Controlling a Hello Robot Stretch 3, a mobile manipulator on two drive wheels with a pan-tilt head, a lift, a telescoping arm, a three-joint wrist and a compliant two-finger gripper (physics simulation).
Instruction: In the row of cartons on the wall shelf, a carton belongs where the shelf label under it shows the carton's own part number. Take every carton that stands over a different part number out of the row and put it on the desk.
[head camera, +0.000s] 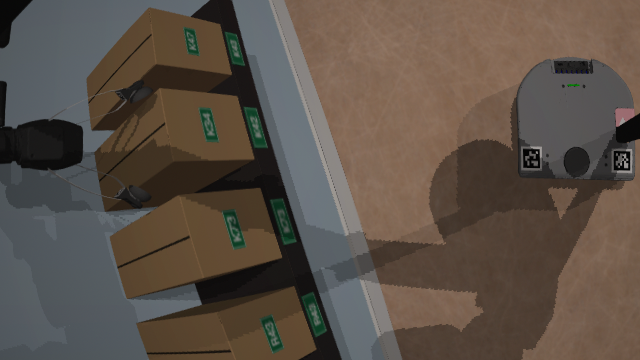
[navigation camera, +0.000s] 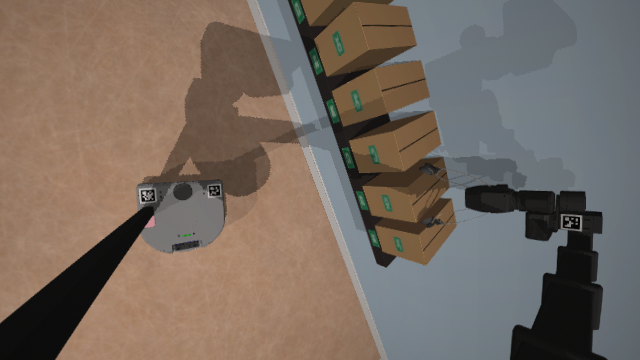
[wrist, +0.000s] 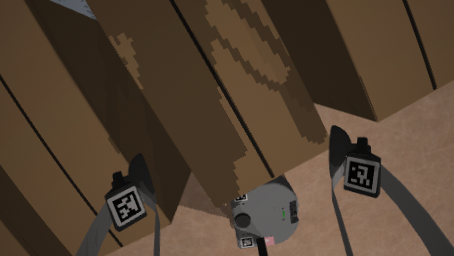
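Note:
Carton K34 (head camera: 187, 130) (navigation camera: 395, 205) (wrist: 195, 90) stands over shelf label K42 (head camera: 255, 127). Carton K47 (head camera: 170, 45) (navigation camera: 398, 230) (wrist: 390, 60) stands at the row's end over label K43 (head camera: 234, 49). Carton K73 (head camera: 210, 220) (navigation camera: 390, 145) (wrist: 55, 110) stands over label K73 (head camera: 283, 221), and carton R43 (head camera: 292, 325) (navigation camera: 370, 100) over label R43 (head camera: 314, 314). My gripper (head camera: 138, 144) (navigation camera: 431, 196) (wrist: 238, 158) is open. Its fingers appear on either side of K34 in the wrist view; whether they touch it is unclear. The desk does not show.
The dark wall shelf (head camera: 240, 177) (navigation camera: 384, 261) carries the close-set row. Another carton (navigation camera: 345, 45) and part of one more show beyond R43; their numbers are too blurred to read. My base (head camera: 575, 115) (navigation camera: 185, 215) (wrist: 272, 210) is on the brown floor, away from the blue wall.

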